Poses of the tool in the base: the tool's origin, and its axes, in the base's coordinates. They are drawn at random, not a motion.
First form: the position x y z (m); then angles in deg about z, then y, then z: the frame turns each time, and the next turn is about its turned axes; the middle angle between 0 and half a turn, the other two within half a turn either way.
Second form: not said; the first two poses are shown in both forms.
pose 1, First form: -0.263 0.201 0.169 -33.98 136.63 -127.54
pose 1, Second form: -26.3 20.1 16.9 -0.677 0.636 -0.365 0.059
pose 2, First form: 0.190 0.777 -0.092 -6.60 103.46 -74.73
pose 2, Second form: 19.0 77.7 -9.2 -0.440 0.650 -0.404 0.470
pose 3, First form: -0.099 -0.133 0.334 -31.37 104.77 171.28
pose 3, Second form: -9.9 -13.3 33.4 0.777 -0.156 0.573 0.209
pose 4, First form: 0.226 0.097 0.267 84.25 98.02 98.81
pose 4, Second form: 22.6 9.7 26.7 -0.096 -0.749 -0.656 0.018
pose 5, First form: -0.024 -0.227 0.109 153.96 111.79 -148.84
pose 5, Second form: -2.4 -22.7 10.9 -0.396 -0.727 0.025 0.560
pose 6, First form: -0.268 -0.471 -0.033 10.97 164.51 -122.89
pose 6, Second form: -26.8 -47.1 -3.3 -0.912 0.388 -0.112 0.075
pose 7, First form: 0.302 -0.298 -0.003 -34.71 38.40 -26.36
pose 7, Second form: 30.2 -29.8 -0.3 0.024 0.328 -0.480 0.813
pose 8, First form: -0.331 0.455 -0.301 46.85 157.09 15.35
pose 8, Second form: -33.1 45.5 -30.1 -0.266 0.943 0.103 0.170
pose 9, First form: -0.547 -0.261 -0.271 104.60 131.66 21.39
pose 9, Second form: -54.7 -26.1 -27.1 -0.606 0.682 0.365 0.186
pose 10, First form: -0.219 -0.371 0.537 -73.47 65.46 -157.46
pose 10, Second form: -21.9 -37.1 53.7 0.362 -0.402 0.760 0.362
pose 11, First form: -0.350 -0.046 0.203 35.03 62.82 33.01
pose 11, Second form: -35.0 -4.6 20.3 -0.009 0.521 0.477 0.707
